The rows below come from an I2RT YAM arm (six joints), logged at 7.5 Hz.
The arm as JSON. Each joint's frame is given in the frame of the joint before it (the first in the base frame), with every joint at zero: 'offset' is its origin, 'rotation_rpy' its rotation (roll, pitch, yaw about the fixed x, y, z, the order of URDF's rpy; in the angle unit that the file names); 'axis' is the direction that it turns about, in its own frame. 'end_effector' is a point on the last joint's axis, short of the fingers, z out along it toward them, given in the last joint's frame.
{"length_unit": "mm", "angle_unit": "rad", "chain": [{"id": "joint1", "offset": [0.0, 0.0, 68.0], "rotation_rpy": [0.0, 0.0, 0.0], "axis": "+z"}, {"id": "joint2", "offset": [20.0, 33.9, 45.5], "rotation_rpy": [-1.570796, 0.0, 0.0], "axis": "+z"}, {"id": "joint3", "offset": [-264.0, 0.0, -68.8], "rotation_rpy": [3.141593, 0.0, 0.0], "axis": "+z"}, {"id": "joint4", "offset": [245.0, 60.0, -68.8], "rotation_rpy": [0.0, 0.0, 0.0], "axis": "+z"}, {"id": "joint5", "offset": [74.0, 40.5, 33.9], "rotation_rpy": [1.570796, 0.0, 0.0], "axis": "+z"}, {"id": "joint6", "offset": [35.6, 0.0, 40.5], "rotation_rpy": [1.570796, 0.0, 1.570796], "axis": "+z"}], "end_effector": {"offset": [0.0, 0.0, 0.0], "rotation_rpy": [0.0, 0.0, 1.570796]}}
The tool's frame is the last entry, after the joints.
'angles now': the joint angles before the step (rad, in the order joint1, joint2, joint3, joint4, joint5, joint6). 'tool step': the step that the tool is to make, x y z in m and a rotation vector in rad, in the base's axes. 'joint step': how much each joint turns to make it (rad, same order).
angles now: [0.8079 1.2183 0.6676 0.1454 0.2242 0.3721]
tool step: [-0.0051 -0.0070 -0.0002 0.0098 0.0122 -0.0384]
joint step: [-0.0006 -0.0378 -0.0205 -0.0258 0.0284 0.0302]
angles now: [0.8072 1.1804 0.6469 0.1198 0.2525 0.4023]
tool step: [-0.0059 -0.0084 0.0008 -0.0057 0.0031 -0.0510]
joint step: [0.0003 -0.0460 -0.0186 -0.0392 0.0476 0.0201]
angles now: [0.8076 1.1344 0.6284 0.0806 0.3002 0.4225]
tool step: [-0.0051 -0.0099 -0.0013 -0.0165 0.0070 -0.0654]
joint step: [-0.0051 -0.0442 -0.0201 -0.0476 0.0573 0.0208]
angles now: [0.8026 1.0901 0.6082 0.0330 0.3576 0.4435]
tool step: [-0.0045 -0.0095 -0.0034 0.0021 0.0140 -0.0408]
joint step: [-0.0116 -0.0412 -0.0275 -0.0309 0.0211 0.0249]
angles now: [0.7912 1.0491 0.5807 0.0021 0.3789 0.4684]
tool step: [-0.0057 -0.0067 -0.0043 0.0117 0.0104 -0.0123]
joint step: [-0.0028 -0.0388 -0.0324 -0.0126 0.0014 0.0197]
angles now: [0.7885 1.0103 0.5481 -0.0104 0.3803 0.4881]
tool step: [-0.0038 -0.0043 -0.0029 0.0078 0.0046 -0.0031]
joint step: [-0.0020 -0.0267 -0.0225 -0.0053 -0.0030 0.0089]
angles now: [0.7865 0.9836 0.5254 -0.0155 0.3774 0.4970]
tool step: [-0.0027 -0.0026 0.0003 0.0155 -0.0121 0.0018]
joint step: [-0.0001 -0.0235 -0.0154 0.0109 -0.0027 0.0014]
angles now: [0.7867 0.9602 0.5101 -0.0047 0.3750 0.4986]
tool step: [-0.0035 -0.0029 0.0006 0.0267 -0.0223 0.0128]
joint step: [0.0000 -0.0314 -0.0231 0.0273 -0.0129 -0.0028]
